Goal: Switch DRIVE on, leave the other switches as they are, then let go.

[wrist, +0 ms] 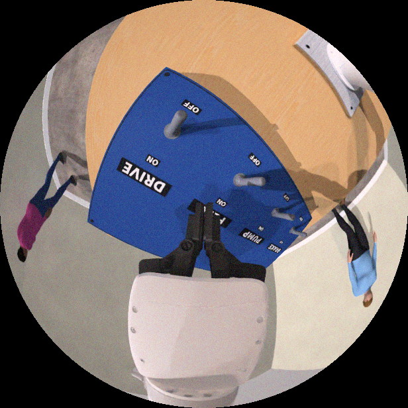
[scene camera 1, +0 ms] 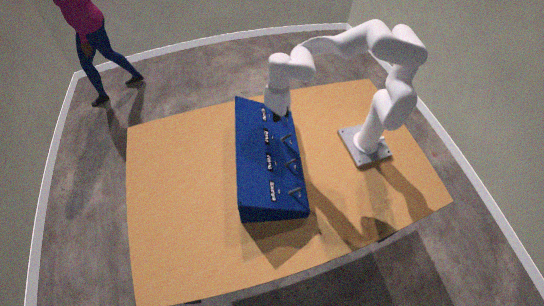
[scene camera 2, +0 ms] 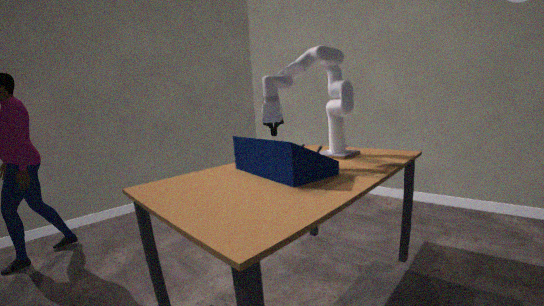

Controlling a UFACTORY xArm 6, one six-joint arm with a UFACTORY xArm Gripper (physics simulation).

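Pixels of known places: gripper, between the fingertips: (scene camera 1: 276, 120) (scene camera 2: 274, 136); arm's base, origin of its link: (scene camera 1: 365, 143) (scene camera 2: 337, 152).
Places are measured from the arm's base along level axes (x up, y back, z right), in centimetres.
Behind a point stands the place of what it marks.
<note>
A blue sloped switch box (scene camera 1: 252, 165) @[z -6.9, x 12.8, y -55.5 cm] (scene camera 2: 265, 157) @[z -3.4, x 7.5, y -60.7 cm] (wrist: 120, 200) bears four labelled levers. The DRIVE lever (wrist: 176, 125) leans toward its OFF label in the wrist view; the arm hides it in scene camera 1. The FEED lever (scene camera 1: 286, 141) @[z 5.0, x 6.2, y -38.6 cm] (wrist: 250, 180), PUMP lever (scene camera 1: 291, 166) @[z -6.8, x 6.0, y -40.2 cm] (wrist: 283, 214) and BRAKE lever (scene camera 1: 295, 193) @[z -18.9, x 8.8, y -43.2 cm] (wrist: 298, 232) also lean to the OFF side. My gripper (scene camera 2: 274, 134) @[z 10.5, x 14.2, y -41.7 cm] (wrist: 204, 210) is shut and empty, pointing down above the box. In the wrist view its fingertips cover part of the FEED label, to the side of the DRIVE label (wrist: 144, 177).
The box stands on a wooden table (scene camera 1: 175, 175) @[z 4.8, x -2.1, y -87.4 cm] (scene camera 2: 215, 215) @[z -21.9, x -2.1, y -98.3 cm] (wrist: 225, 35). The arm's base plate (scene camera 1: 351, 142) @[z 2.0, x 0.0, y -7.0 cm] (wrist: 320, 62) is beyond the levers' side. A person in pink (scene camera 1: 82, 20) (scene camera 2: 17, 125) (wrist: 32, 227) and one in light blue (wrist: 362, 267) stand off the table.
</note>
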